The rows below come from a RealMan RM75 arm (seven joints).
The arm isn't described. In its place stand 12 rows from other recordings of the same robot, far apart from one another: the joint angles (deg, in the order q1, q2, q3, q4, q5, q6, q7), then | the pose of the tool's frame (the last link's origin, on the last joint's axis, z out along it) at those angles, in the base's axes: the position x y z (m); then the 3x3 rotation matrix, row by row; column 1 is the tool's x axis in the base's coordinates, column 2 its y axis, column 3 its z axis.
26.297 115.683 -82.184 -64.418 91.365 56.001 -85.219 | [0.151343 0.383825 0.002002], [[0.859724 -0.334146 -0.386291], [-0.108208 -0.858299 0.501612], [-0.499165 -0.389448 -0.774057]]
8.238 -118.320 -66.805 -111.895 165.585 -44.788 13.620 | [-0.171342 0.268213 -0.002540], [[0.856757 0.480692 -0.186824], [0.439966 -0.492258 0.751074], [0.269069 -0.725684 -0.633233]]
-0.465 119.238 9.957 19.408 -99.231 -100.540 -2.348 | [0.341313 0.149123 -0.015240], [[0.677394 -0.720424 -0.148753], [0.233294 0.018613 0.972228], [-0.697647 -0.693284 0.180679]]
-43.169 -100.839 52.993 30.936 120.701 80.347 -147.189 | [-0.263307 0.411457 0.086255], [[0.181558 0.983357 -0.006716], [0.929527 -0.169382 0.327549], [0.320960 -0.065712 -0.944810]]
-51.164 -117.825 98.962 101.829 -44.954 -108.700 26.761 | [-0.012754 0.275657 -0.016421], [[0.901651 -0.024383 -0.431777], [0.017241 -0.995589 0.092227], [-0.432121 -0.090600 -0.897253]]
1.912 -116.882 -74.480 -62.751 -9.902 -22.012 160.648 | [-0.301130 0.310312 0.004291], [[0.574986 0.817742 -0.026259], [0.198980 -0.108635 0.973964], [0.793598 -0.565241 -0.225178]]
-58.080 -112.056 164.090 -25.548 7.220 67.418 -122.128 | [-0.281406 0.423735 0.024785], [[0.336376 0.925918 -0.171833], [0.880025 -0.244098 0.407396], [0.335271 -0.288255 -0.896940]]
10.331 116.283 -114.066 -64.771 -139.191 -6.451 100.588 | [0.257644 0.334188 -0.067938], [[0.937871 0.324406 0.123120], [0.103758 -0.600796 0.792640], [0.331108 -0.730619 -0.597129]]
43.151 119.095 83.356 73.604 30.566 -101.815 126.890 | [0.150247 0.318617 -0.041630], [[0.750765 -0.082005 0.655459], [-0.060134 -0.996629 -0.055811], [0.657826 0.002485 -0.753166]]
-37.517 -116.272 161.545 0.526 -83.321 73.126 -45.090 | [-0.287559 0.391786 0.039054], [[0.248867 0.921674 0.297628], [-0.122843 -0.274778 0.953628], [0.960716 -0.273888 0.044838]]
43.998 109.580 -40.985 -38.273 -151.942 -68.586 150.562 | [0.300766 0.420202 0.071723], [[0.224704 -0.907496 0.354907], [-0.905383 -0.059782 0.420367], [-0.360264 -0.415784 -0.835065]]
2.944 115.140 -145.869 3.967 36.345 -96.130 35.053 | [0.392179 0.147572 0.012849], [[0.545137 -0.804029 -0.237410], [-0.113853 -0.351566 0.929214], [-0.830580 -0.479519 -0.283193]]
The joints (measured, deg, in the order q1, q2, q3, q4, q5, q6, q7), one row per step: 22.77 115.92 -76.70 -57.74 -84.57 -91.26 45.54; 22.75 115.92 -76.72 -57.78 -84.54 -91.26 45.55; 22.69 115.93 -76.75 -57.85 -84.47 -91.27 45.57; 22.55 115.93 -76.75 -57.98 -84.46 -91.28 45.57; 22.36 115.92 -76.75 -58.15 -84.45 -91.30 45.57; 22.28 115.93 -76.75 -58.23 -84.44 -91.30 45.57; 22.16 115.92 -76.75 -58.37 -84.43 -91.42 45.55; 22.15 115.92 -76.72 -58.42 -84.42 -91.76 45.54; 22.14 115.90 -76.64 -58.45 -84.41 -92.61 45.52; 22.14 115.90 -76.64 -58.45 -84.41 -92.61 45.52; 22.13 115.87 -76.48 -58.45 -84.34 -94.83 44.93; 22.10 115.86 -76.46 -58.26 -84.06 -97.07 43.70
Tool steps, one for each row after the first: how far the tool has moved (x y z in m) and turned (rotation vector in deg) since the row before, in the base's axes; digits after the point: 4 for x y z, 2 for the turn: -0.0001 -0.0001 0.0000 0.00 0.02 0.01; -0.0001 -0.0002 0.0001 0.00 0.07 0.00; 0.0003 -0.0004 0.0002 0.06 0.01 -0.02; 0.0005 -0.0005 0.0004 0.07 0.00 -0.03; 0.0001 -0.0002 0.0001 0.04 0.01 -0.01; 0.0002 -0.0006 0.0003 -0.01 0.02 0.09; -0.0003 -0.0008 0.0003 -0.22 0.08 0.22; -0.0003 -0.0019 0.0006 -0.58 0.18 0.48; 0.0000 0.0000 0.0000 0.00 0.00 0.00; -0.0008 -0.0051 0.0013 -1.28 0.52 1.65; -0.0006 -0.0055 0.0010 -1.09 0.75 2.05
